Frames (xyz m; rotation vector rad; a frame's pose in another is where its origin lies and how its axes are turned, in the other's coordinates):
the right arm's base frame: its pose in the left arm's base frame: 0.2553 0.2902 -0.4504 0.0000 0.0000 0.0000
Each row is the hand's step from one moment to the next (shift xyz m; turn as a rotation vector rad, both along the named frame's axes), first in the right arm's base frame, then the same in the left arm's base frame.
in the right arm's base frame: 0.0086 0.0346 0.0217 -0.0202 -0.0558 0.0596
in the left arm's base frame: 0.0086 0.0346 0.0217 -0.0202 -0.0558 0.0596
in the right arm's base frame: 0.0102 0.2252 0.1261 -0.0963 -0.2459 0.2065
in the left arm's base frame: 0.0102 0.2252 0.1261 -0.0963 -0.2459 0.2065
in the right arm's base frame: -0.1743 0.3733 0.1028 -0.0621 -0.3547 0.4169
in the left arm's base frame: -0.1743 0.3733 0.1028 -0.0621 -0.3547 0.4169
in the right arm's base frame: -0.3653 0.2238 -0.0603 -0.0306 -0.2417 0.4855
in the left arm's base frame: -0.3653 0.2238 -0.0603 -0.0306 -0.2417 0.4855
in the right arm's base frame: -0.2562 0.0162 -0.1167 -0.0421 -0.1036 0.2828
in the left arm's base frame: -0.2562 0.0162 -0.1167 -0.0421 -0.1036 0.2828
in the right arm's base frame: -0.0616 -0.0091 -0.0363 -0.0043 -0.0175 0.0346
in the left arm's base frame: -0.0616 -0.0091 -0.0363 -0.0043 -0.0175 0.0346
